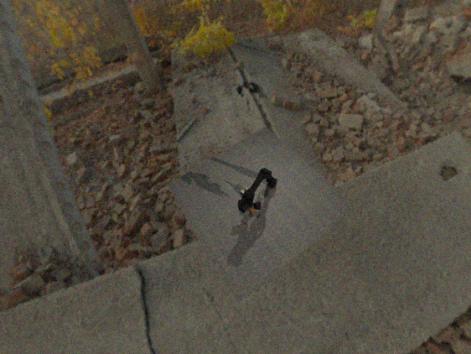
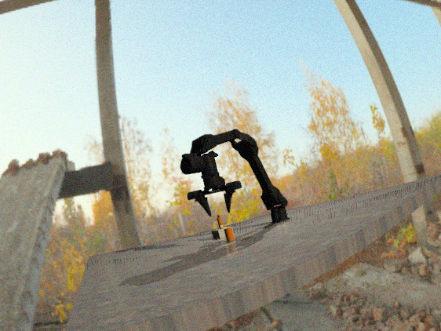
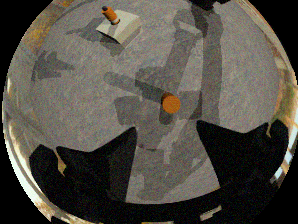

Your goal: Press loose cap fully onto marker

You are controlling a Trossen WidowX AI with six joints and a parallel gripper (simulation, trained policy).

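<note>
Now: the orange cap 20 mm behind my gripper tip and 80 mm below it. Round my gripper tip: pale holder block (80 mm behind, 180 mm to the right, 80 mm below).
</note>
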